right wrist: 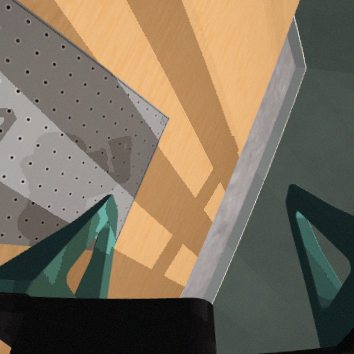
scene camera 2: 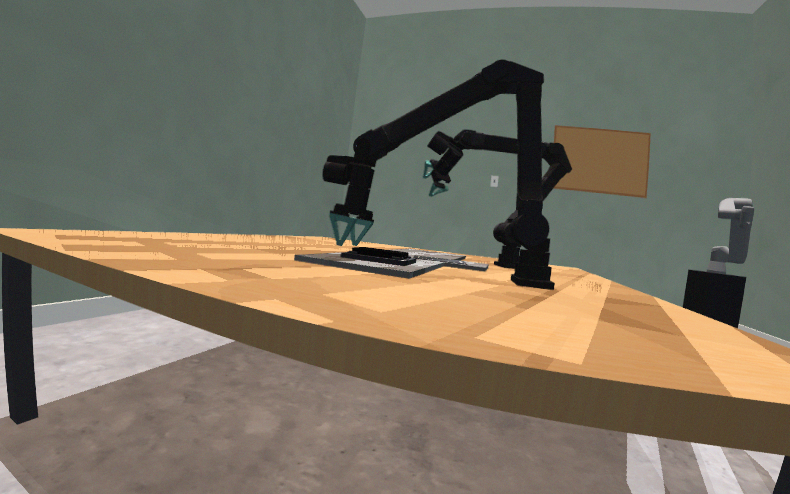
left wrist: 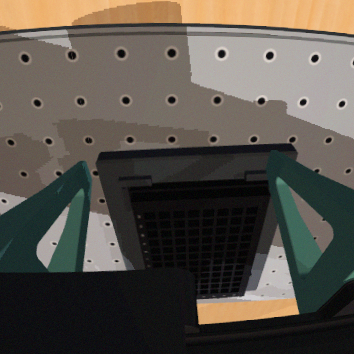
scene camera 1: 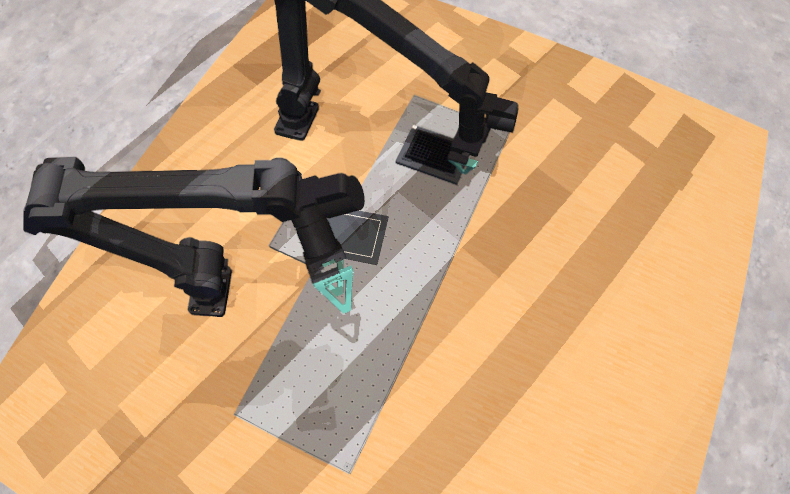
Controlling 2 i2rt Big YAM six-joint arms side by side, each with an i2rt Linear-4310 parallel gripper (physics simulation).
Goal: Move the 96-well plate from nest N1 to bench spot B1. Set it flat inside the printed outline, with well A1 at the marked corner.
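Frame: origin at the left arm's base, x left, y back, z up, level; millimetres.
Where they show: left gripper, fingertip midpoint: [scene camera 2: 347, 245] [left wrist: 178, 163] [scene camera 1: 470, 157]; right gripper, fingertip midpoint: [right wrist: 200, 197] [scene camera 2: 427, 186] [scene camera 1: 343, 303]; left arm's base, link origin: [scene camera 2: 530, 284] [scene camera 1: 297, 120]; right arm's base, link origin: [scene camera 2: 508, 267] [scene camera 1: 210, 291].
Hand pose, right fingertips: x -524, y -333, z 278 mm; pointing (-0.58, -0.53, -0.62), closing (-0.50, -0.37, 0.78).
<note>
Each offset is from my right fingertips to the top centre of the thing. "spot": to the spot under its first point. Level surfaces: height alone.
The black 96-well plate {dx +514, dy -43, dz -239 mm} [scene camera 1: 429, 147] [scene camera 2: 381, 252] [left wrist: 200, 235] sits flat in the dark nest N1 {dx +515, dy -44, dz -248 mm} [scene camera 1: 424, 168] [left wrist: 185, 168]. My left gripper [scene camera 1: 464, 167] [scene camera 2: 347, 242] [left wrist: 178, 163] is open and empty, pointing down above the nest; in the left wrist view its fingertips appear on either side of the nest's far end. The gripper body hides the plate's near left corner there. Spot B1 is a dark pad with a white outline {spot: dx +254, dy +23, dz -263 mm} [scene camera 1: 377, 237], partly hidden by the right arm. My right gripper [scene camera 1: 341, 291] [scene camera 2: 429, 185] [right wrist: 200, 197] is open and empty, high over the board.
The perforated grey board {dz -265 mm} [scene camera 1: 407, 279] [left wrist: 150, 75] [right wrist: 65, 105] lies under the nest and runs toward the bottom of scene camera 1. The right arm's wrist [scene camera 1: 319, 241] hangs beside and over the B1 pad. The wooden table {dz -278 mm} [scene camera 1: 553, 349] [scene camera 2: 407, 297] surrounds the board.
</note>
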